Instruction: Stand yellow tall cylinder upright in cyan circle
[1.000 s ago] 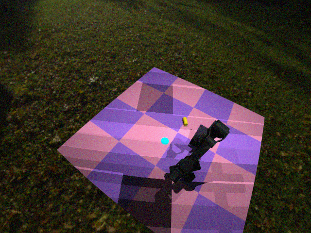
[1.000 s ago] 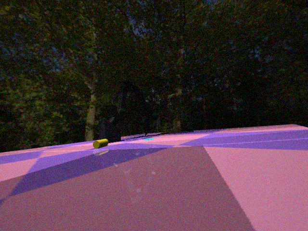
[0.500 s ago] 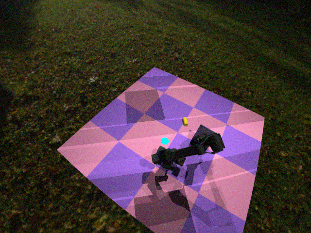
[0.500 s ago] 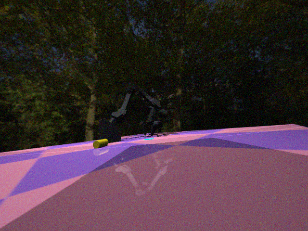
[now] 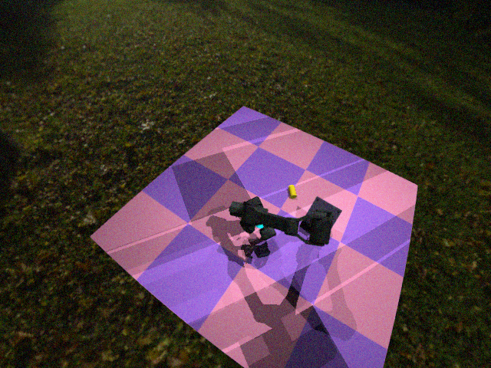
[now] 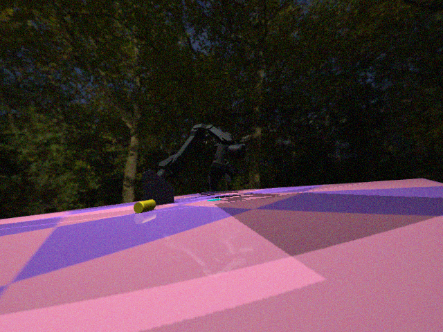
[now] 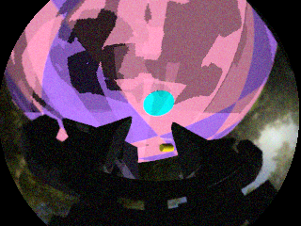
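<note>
My gripper tip is 20 mm short of the cyan circle and 40 mm above it. The rest, counted from my gripper tip: cylinder: 20 mm behind, 250 mm to the right, 20 mm below.
</note>
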